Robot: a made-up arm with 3 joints. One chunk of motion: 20 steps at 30 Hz.
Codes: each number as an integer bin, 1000 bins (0 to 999) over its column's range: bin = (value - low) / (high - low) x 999, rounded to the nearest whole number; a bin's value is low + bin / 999 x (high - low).
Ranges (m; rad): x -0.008..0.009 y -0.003..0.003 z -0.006..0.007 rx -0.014..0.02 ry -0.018..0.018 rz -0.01..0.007
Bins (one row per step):
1: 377 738 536 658 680 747
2: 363 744 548 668 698 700
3: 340 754 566 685 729 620
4: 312 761 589 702 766 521
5: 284 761 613 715 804 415
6: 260 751 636 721 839 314
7: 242 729 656 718 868 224
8: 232 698 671 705 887 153
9: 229 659 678 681 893 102
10: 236 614 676 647 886 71
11: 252 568 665 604 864 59
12: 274 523 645 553 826 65
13: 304 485 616 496 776 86
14: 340 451 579 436 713 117
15: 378 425 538 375 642 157
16: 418 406 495 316 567 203
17: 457 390 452 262 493 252
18: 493 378 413 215 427 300
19: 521 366 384 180 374 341
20: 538 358 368 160 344 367
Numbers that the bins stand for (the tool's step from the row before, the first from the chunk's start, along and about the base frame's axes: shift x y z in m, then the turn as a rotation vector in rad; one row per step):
1: -0.00158 0.00143 0.00097 0.00839 0.00650 0.00271
2: -0.00182 0.00147 0.00113 0.00873 0.00715 0.00191
3: -0.00221 0.00153 0.00137 0.00931 0.00827 0.00055
4: -0.00269 0.00157 0.00166 0.00989 0.00960 -0.00113
5: -0.00317 0.00157 0.00198 0.01033 0.01097 -0.00294
6: -0.00358 0.00151 0.00228 0.01054 0.01223 -0.00466
7: -0.00388 0.00138 0.00254 0.01044 0.01328 -0.00619
8: -0.00405 0.00119 0.00273 0.00999 0.01396 -0.00740
9: -0.00410 0.00096 0.00282 0.00918 0.01418 -0.00826
10: -0.00398 0.00069 0.00280 0.00802 0.01393 -0.00879
11: -0.00371 0.00041 0.00265 0.00656 0.01314 -0.00900
12: -0.00334 0.00014 0.00239 0.00482 0.01177 -0.00889
13: -0.00283 -0.00009 0.00202 0.00288 0.00996 -0.00854
14: -0.00221 -0.00029 0.00153 0.00084 0.00769 -0.00801
15: -0.00157 -0.00045 0.00100 -0.00124 0.00514 -0.00733
16: -0.00089 -0.00056 0.00044 -0.00325 0.00243 -0.00655
17: -0.00022 -0.00066 -0.00012 -0.00508 -0.00023 -0.00571
18: 0.00039 -0.00073 -0.00063 -0.00668 -0.00261 -0.00489
19: 0.00087 -0.00080 -0.00100 -0.00787 -0.00452 -0.00420
20: 0.00116 -0.00085 -0.00121 -0.00855 -0.00560 -0.00375

